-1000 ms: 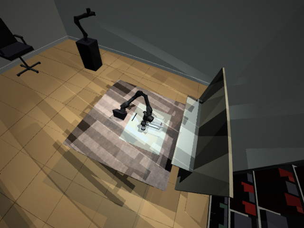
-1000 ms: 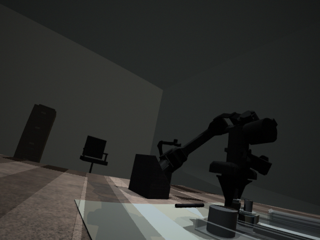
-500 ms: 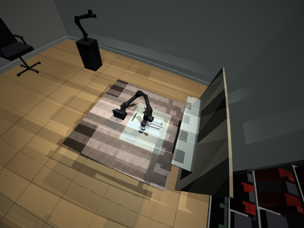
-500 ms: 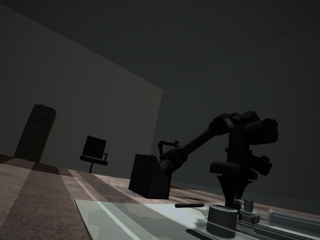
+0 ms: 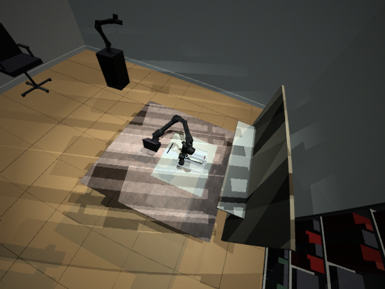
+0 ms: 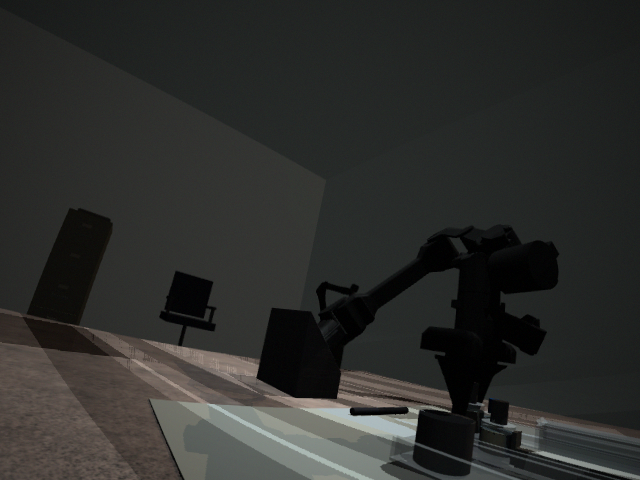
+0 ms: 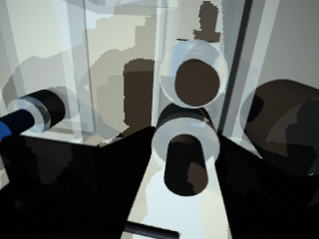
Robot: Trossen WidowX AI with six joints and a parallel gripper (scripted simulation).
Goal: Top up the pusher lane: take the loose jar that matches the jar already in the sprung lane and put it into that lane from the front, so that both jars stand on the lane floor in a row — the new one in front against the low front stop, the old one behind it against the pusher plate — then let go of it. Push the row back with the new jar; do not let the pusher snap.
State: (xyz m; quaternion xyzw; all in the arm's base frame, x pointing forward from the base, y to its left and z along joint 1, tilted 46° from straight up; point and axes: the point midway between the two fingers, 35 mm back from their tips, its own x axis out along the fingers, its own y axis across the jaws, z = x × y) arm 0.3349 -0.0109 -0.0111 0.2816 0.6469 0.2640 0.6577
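Now: the pale mat 60 mm ahead of my gripper tip, 50 mm below it and 10 mm to the right of it. From my gripper tip the other things lie so: clear lane: 140 mm ahead, 30 mm below, 20 mm to the left; thin dark rod: 170 mm behind, 50 mm to the left, 40 mm below.
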